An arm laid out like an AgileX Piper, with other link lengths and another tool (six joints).
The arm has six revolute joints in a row. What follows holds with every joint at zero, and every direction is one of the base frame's.
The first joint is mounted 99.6 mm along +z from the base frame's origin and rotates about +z.
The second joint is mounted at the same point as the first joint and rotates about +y.
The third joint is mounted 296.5 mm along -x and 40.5 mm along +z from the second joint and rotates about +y.
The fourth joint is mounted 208.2 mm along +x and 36.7 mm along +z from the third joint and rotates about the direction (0.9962, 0, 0.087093).
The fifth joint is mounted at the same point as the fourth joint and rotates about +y.
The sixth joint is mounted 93.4 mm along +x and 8.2 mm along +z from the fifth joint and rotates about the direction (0.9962, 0, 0.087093).
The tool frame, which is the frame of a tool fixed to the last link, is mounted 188.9 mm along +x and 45 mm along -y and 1.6 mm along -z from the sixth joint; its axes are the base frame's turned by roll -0.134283, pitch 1.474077 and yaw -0.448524 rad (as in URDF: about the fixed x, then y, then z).
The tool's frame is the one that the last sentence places.
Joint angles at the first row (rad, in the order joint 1, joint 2, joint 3, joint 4, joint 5, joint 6):
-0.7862 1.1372 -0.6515 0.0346 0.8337 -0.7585
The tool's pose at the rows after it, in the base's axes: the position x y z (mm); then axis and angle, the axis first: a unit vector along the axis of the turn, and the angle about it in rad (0 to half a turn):
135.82 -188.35 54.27 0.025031 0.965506 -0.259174 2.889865
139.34 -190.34 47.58 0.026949 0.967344 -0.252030 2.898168
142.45 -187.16 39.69 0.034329 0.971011 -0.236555 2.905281
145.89 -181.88 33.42 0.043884 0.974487 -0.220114 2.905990
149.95 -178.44 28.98 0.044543 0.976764 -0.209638 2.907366
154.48 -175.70 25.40 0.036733 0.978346 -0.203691 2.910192
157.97 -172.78 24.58 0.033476 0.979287 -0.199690 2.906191
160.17 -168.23 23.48 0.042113 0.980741 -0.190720 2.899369
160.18 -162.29 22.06 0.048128 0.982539 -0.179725 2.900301
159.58 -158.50 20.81 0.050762 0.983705 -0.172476 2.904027
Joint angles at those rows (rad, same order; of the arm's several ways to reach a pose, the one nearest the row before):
-0.7862 1.1744 -0.6516 0.0424 0.8046 -0.7585
-0.7862 1.2126 -0.6515 0.0492 0.7821 -0.7585
-0.7862 1.2471 -0.6515 0.0736 0.7735 -0.7585
-0.7862 1.2716 -0.6516 0.1065 0.7713 -0.7608
-0.7777 1.2935 -0.6538 0.1247 0.7673 -0.7631
-0.7586 1.3132 -0.6558 0.1292 0.7611 -0.7631
-0.7459 1.3183 -0.6576 0.1377 0.7607 -0.7632
-0.7458 1.3200 -0.6576 0.1629 0.7648 -0.7631
-0.7459 1.3204 -0.6576 0.1832 0.7792 -0.7631
-0.7458 1.3222 -0.6576 0.1935 0.7896 -0.7631

